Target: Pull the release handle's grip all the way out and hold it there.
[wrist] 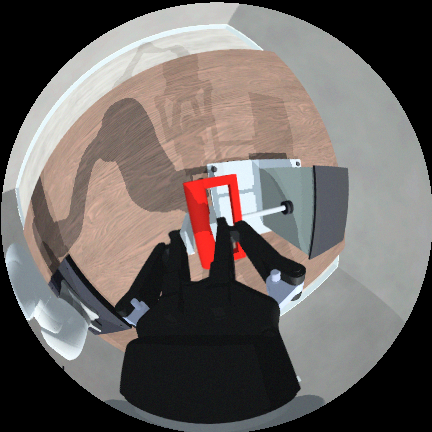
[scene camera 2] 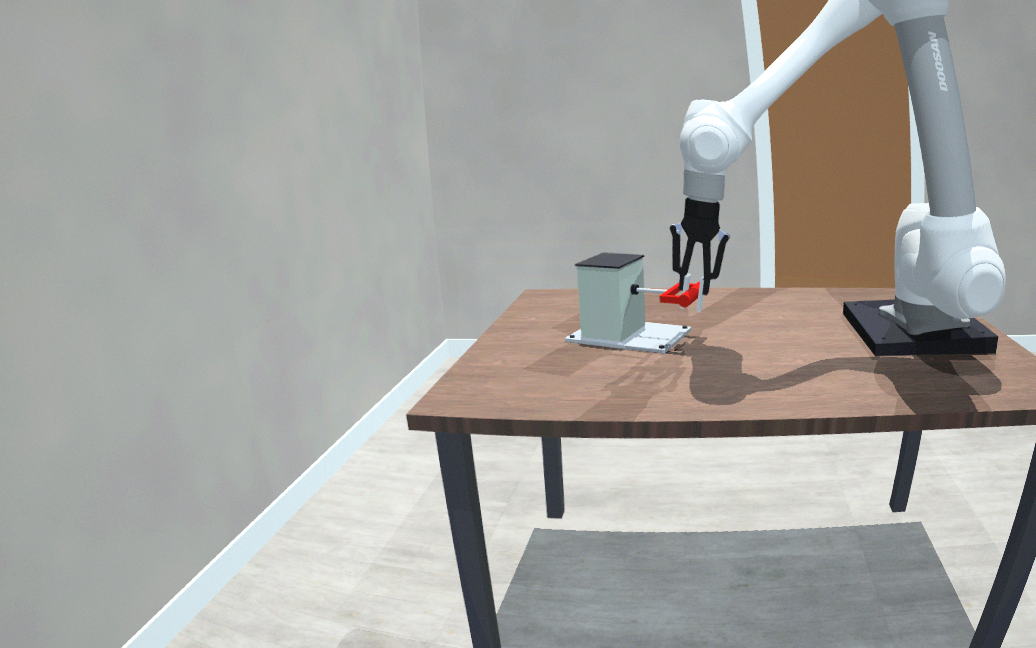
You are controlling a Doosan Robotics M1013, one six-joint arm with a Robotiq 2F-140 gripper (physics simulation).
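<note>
The release handle's red rectangular grip (scene camera 2: 689,295) (wrist: 200,220) stands out from a pale green housing (scene camera 2: 602,301) (wrist: 300,187) with a dark top. A stretch of thin white rod (scene camera 2: 651,290) (wrist: 265,212) shows between the grip and the black collar (scene camera 2: 634,288) (wrist: 287,207) on the housing's side. My gripper (scene camera 2: 693,290) (wrist: 201,217) points down and is shut on the grip's outer bar, one finger inside the red frame and one on its outer side. The black fingers partly hide the grip's near end in the wrist view.
The housing stands on a light metal base plate (scene camera 2: 664,333) (wrist: 245,172) with dark bolts at its corners, on the brown wooden table (scene camera 2: 488,382) (wrist: 310,125). The arm's black mounting plate (scene camera 2: 861,328) is at the table's right. Grey walls stand behind and at the left.
</note>
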